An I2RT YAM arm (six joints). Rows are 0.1 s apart.
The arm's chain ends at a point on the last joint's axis. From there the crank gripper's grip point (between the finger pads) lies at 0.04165 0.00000 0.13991 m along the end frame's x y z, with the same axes.
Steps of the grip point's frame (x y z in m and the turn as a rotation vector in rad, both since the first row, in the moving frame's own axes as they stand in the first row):
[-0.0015, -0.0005, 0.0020, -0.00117, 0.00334, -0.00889]
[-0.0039, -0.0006, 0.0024, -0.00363, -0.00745, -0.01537]
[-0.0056, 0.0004, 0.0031, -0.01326, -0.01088, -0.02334]
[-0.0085, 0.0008, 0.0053, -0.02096, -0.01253, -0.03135]
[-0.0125, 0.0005, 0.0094, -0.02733, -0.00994, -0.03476]
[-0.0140, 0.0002, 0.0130, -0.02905, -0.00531, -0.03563]
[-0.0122, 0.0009, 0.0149, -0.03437, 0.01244, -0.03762]
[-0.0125, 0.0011, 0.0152, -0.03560, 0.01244, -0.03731]
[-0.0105, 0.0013, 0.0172, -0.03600, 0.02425, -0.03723]
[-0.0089, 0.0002, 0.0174, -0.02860, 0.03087, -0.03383]
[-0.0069, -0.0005, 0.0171, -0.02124, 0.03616, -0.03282]
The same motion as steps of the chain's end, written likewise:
[-0.0020, -0.0003, 0.0021, -0.00117, 0.00334, -0.00889]
[-0.0029, -0.0005, 0.0021, -0.00363, -0.00745, -0.01537]
[-0.0041, -0.0005, 0.0027, -0.01326, -0.01088, -0.02334]
[-0.0068, -0.0009, 0.0048, -0.02096, -0.01253, -0.03135]
[-0.0111, -0.0019, 0.0090, -0.02733, -0.00994, -0.03476]
[-0.0133, -0.0024, 0.0128, -0.02905, -0.00531, -0.03563]
[-0.0140, -0.0023, 0.0155, -0.03437, 0.01244, -0.03762]
[-0.0143, -0.0023, 0.0158, -0.03560, 0.01244, -0.03731]
[-0.0139, -0.0021, 0.0183, -0.03600, 0.02425, -0.03723]
[-0.0132, -0.0023, 0.0188, -0.02860, 0.03087, -0.03383]
[-0.0120, -0.0020, 0.0187, -0.02124, 0.03616, -0.03282]

